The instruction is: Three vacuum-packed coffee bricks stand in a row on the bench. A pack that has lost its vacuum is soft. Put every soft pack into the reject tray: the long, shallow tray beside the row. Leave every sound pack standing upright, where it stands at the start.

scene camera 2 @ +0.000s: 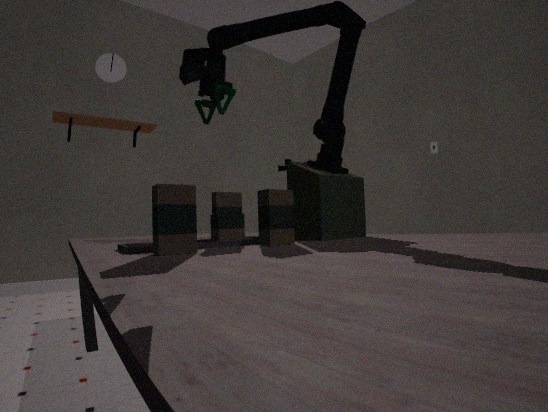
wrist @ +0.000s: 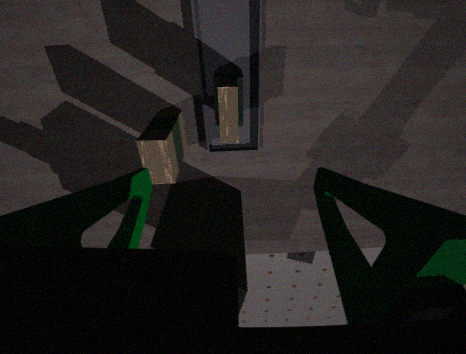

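Where they show: gripper, fingertip midpoint: (scene camera 2: 213,119) (wrist: 232,177); arm's base, origin of the base link: (scene camera 2: 327,169).
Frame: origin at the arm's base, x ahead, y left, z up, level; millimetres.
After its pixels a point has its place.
Three coffee packs, tan with a dark band, stand upright in the scene view: a left pack (scene camera 2: 174,220) @(x 551, y 46, z -159 mm), a middle pack (scene camera 2: 227,217) @(x 352, y -68, z -153 mm) (wrist: 229,115) @(x 340, y -93, z -84 mm) and a right pack (scene camera 2: 276,217) @(x 286, y 54, z -157 mm). The middle one's band bulges out at both sides; in the wrist view it stands within the walls of the tray (scene camera 2: 135,247) @(x 609, y -42, z -215 mm) (wrist: 255,100) @(x 317, y -142, z -224 mm), near one end. Another pack (wrist: 159,159) @(x 273, y 24, z -87 mm) stands outside the tray at the left of the wrist view; I cannot tell which outer pack it is. My gripper (scene camera 2: 214,117) @(x 378, y -97, z 125 mm) (wrist: 232,177) @(x 378, y -97, z 125 mm) is open and empty, high above the packs.
The green robot base block (scene camera 2: 342,207) @(x 42, y 83, z -133 mm) stands behind the right pack. A dark block-like shape (wrist: 205,215) @(x 107, y -25, z -129 mm) at the lower middle of the wrist view is too dark to identify. The bench edge (scene camera 2: 107,320) @(x 738, y 364, z -235 mm) runs down the left of the scene view.
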